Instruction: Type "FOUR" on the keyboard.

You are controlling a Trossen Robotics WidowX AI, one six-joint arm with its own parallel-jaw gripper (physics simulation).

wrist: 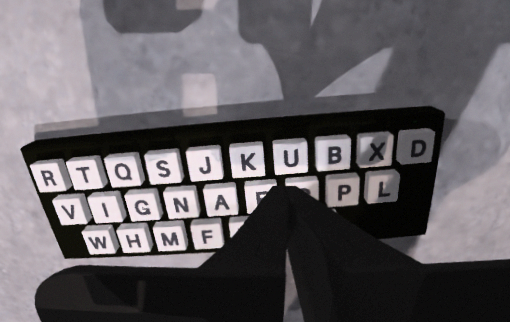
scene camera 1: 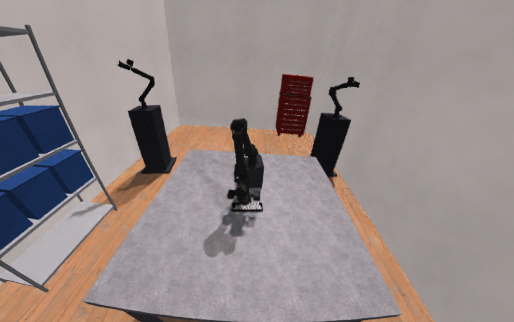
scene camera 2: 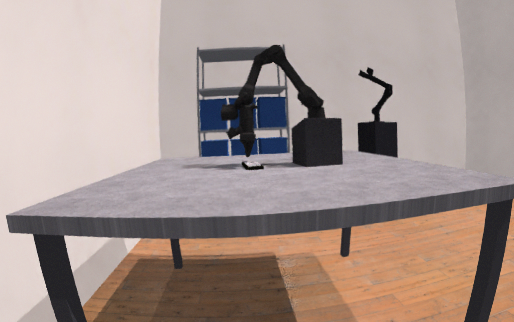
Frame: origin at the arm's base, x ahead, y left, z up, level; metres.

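Where they show: gripper, between the fingertips: (wrist: 283,197) (scene camera 1: 243,205) (scene camera 2: 247,157); arm's base, origin of its link: (scene camera 1: 253,161) (scene camera 2: 317,122).
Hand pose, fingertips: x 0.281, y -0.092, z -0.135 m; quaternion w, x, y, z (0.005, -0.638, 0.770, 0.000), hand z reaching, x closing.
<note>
Things, the pixels of their centre, and the offset from my fingertips. Level surfaces: height alone.
- black keyboard, middle of its body: (wrist: 232,192) (scene camera 2: 251,164) (scene camera 1: 247,206) dx -0.010, dy +0.023, dz -0.030 m
- U key, middle of its body: (wrist: 290,156) dx +0.005, dy -0.006, dz -0.024 m
- R key, middle of its body: (wrist: 51,175) dx +0.016, dy +0.102, dz -0.024 m
- F key, middle of its body: (wrist: 207,233) dx -0.027, dy +0.038, dz -0.024 m
- E key, middle of its body: (wrist: 261,196) dx -0.011, dy +0.009, dz -0.024 m
- grey table, height of its surface: dz -0.038 m
The black keyboard (scene camera 1: 254,206) (scene camera 2: 254,166) (wrist: 400,220) with white letter keys lies on the table. In the wrist view, the U key (wrist: 290,157) is in the top row, the R key (wrist: 48,176) is at that row's left end, and the F key (wrist: 207,236) is in the bottom row. The O key does not show; the fingers hide part of the bottom row. My gripper (scene camera 2: 248,155) (wrist: 283,197) is shut and empty, pointing down a little above the keyboard. In the wrist view its tips overlap the gap between the E key (wrist: 259,196) and the partly covered key right of it, below U.
The arm's black base block (scene camera 2: 320,142) stands on the grey table (scene camera 1: 240,280) (scene camera 2: 150,200) behind the keyboard. Beyond the table are a shelf rack (scene camera 2: 199,80) with blue bins, a red tool cabinet (scene camera 1: 295,105) and two other arms on black pedestals (scene camera 1: 149,140) (scene camera 1: 331,142).
</note>
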